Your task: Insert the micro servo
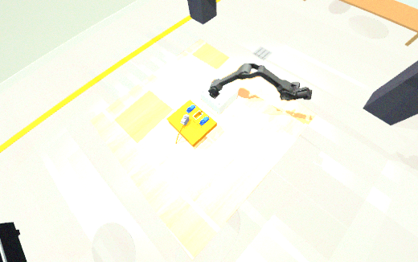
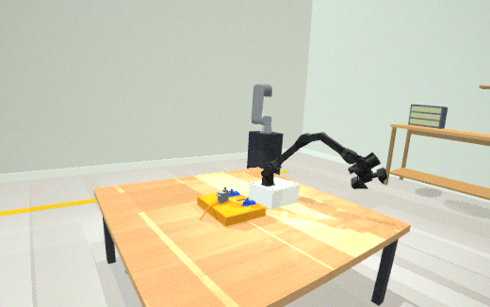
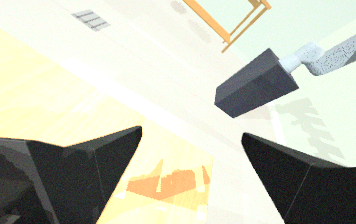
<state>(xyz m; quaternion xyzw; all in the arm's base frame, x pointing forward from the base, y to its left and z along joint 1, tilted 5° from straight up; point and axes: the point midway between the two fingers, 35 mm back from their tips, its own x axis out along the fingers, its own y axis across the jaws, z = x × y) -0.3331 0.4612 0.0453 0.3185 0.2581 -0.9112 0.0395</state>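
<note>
Right now the deck is 66 cm ahead of my gripper tip, 45 cm to the right of it and 15 cm below it.
</note>
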